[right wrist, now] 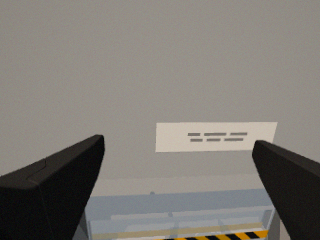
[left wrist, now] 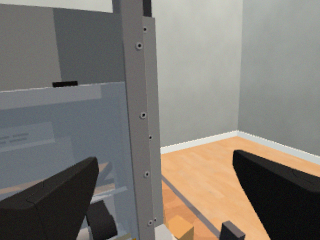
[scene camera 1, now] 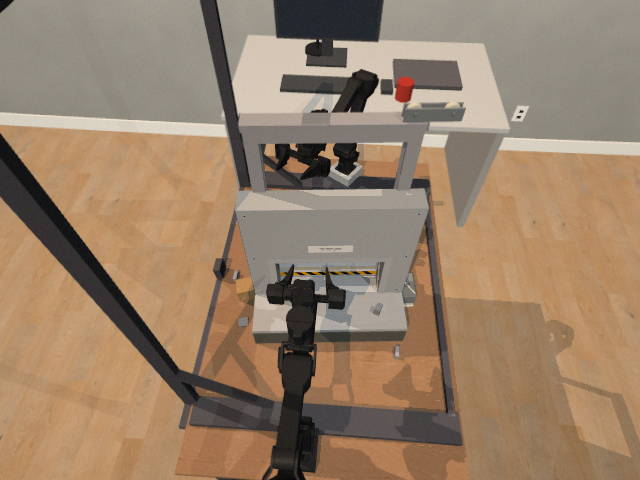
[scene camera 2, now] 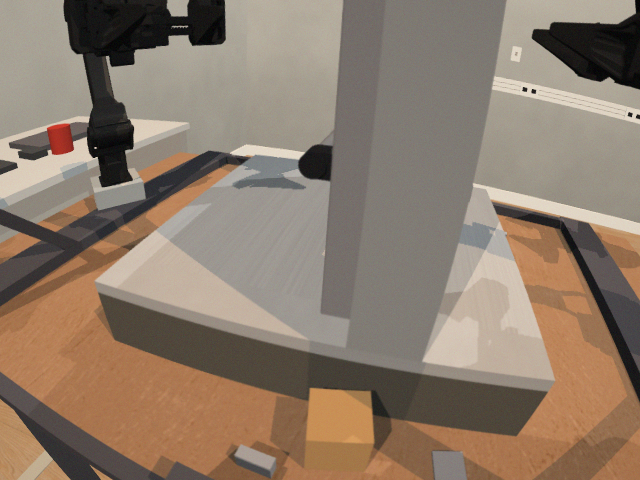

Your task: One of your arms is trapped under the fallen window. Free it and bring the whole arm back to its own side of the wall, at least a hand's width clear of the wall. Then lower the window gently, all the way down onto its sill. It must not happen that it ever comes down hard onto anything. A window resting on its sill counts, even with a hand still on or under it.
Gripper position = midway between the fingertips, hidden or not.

I see my left gripper [scene camera 1: 288, 174], my right gripper [scene camera 2: 540, 31] and an orange cube [scene camera 2: 340, 424].
My left gripper is seen too in the left wrist view [left wrist: 165, 160]. My right gripper also shows in the right wrist view [right wrist: 179, 145] and in scene camera 1 [scene camera 1: 310, 266]. The right wrist view misses the orange cube: it is out of frame.
